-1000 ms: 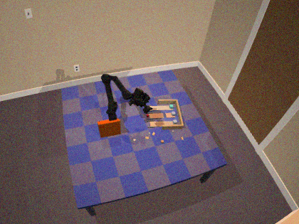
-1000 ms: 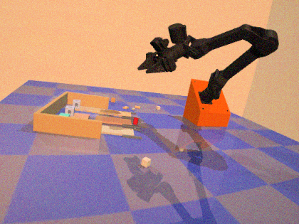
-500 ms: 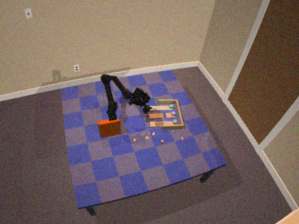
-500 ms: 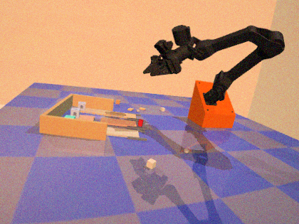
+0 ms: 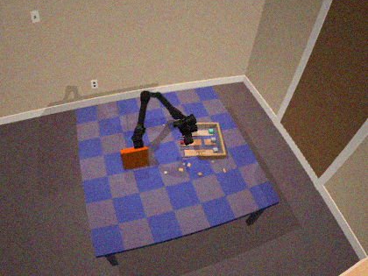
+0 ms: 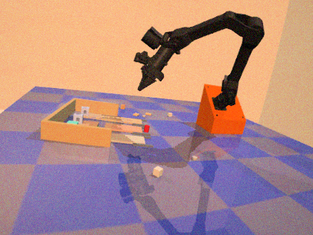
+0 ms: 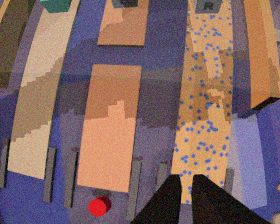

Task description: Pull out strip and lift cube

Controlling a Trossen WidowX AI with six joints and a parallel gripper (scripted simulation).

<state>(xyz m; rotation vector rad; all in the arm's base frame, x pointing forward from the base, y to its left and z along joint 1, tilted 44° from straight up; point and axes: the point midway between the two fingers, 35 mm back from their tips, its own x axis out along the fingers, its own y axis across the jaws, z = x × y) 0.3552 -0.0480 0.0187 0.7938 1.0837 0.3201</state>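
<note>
My gripper tip is 3 cm past the red cylinder, 8 cm to the right of it and 13 cm above it. Round my gripper tip: peach strip 5 cm ahead, 6 cm to the left, 13 cm below.
</note>
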